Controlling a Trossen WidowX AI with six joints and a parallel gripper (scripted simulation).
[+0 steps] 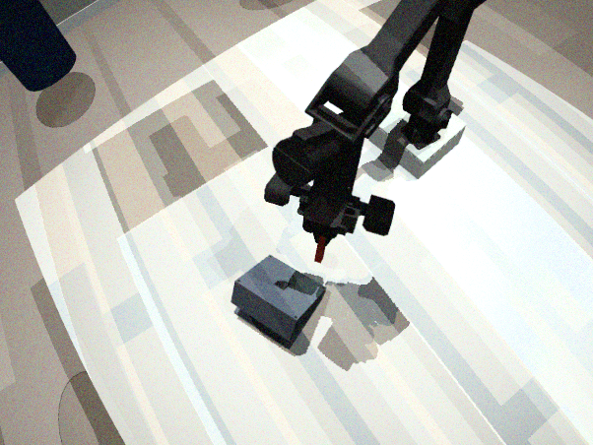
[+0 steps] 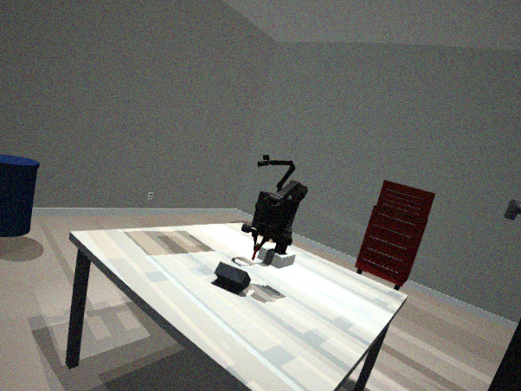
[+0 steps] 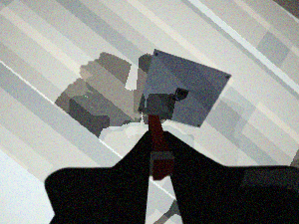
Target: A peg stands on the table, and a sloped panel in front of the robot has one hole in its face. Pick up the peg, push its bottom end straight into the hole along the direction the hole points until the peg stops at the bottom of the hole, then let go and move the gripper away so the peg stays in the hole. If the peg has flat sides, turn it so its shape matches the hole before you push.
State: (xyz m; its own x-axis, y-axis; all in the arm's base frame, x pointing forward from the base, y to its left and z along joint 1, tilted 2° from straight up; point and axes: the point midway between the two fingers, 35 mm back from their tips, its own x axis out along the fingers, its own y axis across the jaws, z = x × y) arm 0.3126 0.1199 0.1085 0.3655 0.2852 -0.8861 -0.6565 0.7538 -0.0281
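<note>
Now: the sloped panel 11 cm below my gripper tip, 10 cm ahead of it and 1 cm to the left of it. Round my gripper tip: red peg: 1 cm behind, 1 cm above.
</note>
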